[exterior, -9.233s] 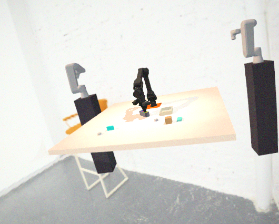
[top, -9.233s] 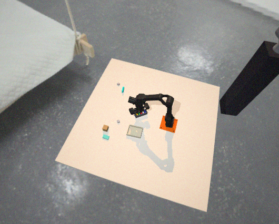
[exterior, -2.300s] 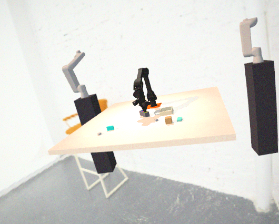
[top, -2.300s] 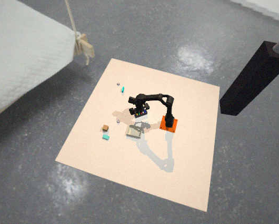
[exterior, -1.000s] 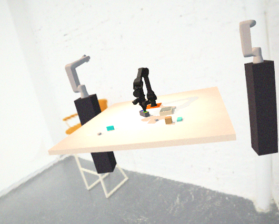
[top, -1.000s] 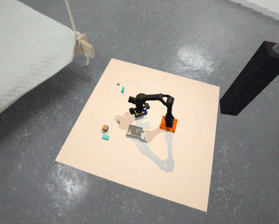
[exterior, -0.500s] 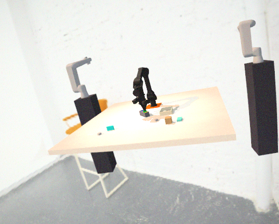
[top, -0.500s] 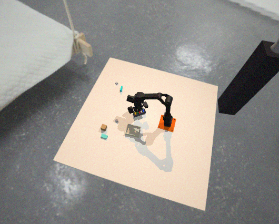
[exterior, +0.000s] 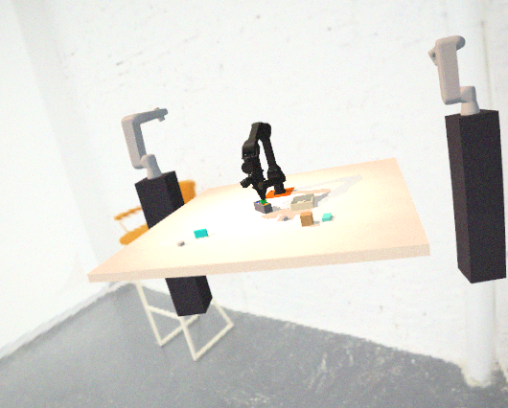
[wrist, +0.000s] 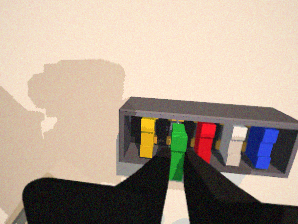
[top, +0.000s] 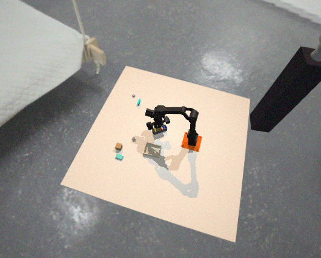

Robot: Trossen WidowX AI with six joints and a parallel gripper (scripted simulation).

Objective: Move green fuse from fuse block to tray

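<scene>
Now: the tray 180 mm to the left of my gripper tip, 50 mm below it and 10 mm ahead of it. Round my gripper tip: brown block: 280 mm ahead, 200 mm to the left, 30 mm below; green fuse: 10 mm below.
</scene>
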